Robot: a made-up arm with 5 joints.
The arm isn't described. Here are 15 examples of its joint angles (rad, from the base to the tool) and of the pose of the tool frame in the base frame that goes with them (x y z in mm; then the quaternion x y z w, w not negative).
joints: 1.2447 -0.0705 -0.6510 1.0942 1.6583
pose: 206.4 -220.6 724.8 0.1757 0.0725 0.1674 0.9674
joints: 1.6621 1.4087 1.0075 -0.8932 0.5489
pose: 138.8 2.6 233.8 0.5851 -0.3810 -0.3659 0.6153
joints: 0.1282 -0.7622 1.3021 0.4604 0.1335
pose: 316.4 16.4 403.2 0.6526 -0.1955 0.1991 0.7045
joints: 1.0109 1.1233 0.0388 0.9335 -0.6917
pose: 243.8 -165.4 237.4 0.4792 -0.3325 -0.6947 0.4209
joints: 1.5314 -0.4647 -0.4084 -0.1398 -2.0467
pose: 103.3 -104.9 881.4 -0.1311 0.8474 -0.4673 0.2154
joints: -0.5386 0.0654 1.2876 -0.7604 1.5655
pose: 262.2 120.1 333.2 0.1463 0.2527 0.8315 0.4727
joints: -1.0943 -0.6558 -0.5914 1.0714 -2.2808
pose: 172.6 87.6 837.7 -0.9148 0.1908 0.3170 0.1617
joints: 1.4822 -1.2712 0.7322 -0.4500 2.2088
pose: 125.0 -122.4 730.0 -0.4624 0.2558 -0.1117 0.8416
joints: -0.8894 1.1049 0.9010 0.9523 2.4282
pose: 97.7 -14.9 321.5 -0.2668 -0.8663 -0.2168 0.3623
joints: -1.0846 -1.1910 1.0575 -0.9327 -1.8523
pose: 192.6 136.1 683.4 -0.8448 0.1361 -0.0039 0.5175
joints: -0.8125 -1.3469 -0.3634 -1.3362 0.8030
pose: -83.5 -157.0 734.2 0.3263 0.8670 -0.1794 0.3312
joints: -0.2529 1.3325 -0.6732 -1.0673 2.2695
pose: 540.6 124.0 419.9 -0.3816 0.0547 0.6850 0.6182
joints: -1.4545 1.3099 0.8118 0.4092 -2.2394
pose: 131.4 -4.6 237.7 0.2653 -0.3289 -0.1508 0.8937
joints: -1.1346 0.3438 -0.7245 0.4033 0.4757
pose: 247.1 361.2 712.4 0.5103 -0.1032 0.8323 0.1905
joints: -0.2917 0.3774 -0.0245 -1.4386 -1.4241
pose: 409.8 101.5 652.2 -0.6626 0.5400 -0.3578 0.3759
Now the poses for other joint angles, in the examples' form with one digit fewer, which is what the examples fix.
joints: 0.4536 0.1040 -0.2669 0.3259 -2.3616
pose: 425 -155 668 -0.461 0.797 0.267 0.286
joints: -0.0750 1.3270 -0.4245 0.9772 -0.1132
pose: 406 62 246 0.688 0.095 -0.122 0.709
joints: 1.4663 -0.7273 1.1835 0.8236 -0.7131
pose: 147 -180 411 0.286 -0.716 -0.525 0.361
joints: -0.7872 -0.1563 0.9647 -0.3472 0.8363
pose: 283 220 420 0.405 0.064 0.808 0.423
